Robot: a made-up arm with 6 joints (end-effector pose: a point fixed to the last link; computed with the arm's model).
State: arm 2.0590 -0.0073 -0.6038 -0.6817 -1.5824 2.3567
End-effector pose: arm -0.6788 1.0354 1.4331 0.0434 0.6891 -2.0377
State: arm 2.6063 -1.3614 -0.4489 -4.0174 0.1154 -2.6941
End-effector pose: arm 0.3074 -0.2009 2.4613 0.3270 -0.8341 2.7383
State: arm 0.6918 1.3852 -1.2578 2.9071 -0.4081 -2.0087
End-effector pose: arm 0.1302 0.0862 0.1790 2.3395 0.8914 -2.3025
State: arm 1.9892 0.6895 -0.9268 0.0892 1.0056 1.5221
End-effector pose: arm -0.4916 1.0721 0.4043 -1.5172 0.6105 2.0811
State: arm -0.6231 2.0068 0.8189 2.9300 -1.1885 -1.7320
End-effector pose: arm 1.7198 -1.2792 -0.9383 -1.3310 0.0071 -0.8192
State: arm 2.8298 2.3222 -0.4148 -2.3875 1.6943 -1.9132
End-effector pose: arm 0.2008 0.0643 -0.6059 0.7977 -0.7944 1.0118
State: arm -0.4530 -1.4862 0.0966 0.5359 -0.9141 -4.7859
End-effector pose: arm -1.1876 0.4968 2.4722 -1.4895 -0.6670 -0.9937
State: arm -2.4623 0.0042 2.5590 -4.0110 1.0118 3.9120
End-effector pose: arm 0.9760 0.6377 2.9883 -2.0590 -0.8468 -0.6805
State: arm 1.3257 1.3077 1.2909 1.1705 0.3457 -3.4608
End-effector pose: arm 0.6615 2.8770 1.3551 2.2742 -0.1165 1.6453
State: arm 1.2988 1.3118 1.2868 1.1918 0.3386 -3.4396
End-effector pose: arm 0.7400 2.8608 1.3353 2.2359 -0.0994 1.6141
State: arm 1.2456 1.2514 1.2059 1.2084 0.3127 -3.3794
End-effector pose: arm 0.8884 2.7977 1.3785 2.1680 -0.0657 1.5380
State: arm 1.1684 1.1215 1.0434 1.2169 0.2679 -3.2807
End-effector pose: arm 1.0842 2.6619 1.4859 2.0716 -0.0162 1.4194
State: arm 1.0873 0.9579 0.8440 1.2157 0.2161 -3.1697
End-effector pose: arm 1.2532 2.4648 1.6158 1.9693 0.0370 1.2899
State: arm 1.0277 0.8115 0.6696 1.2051 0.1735 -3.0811
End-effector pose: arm 1.3395 2.2754 1.7215 1.8939 0.0783 1.1901
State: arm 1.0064 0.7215 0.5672 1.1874 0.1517 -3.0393
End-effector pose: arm 1.3441 2.1704 1.7849 1.8696 0.0962 1.1477
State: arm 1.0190 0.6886 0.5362 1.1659 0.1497 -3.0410
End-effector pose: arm 1.2996 2.1584 1.8169 1.8920 0.0922 1.1571
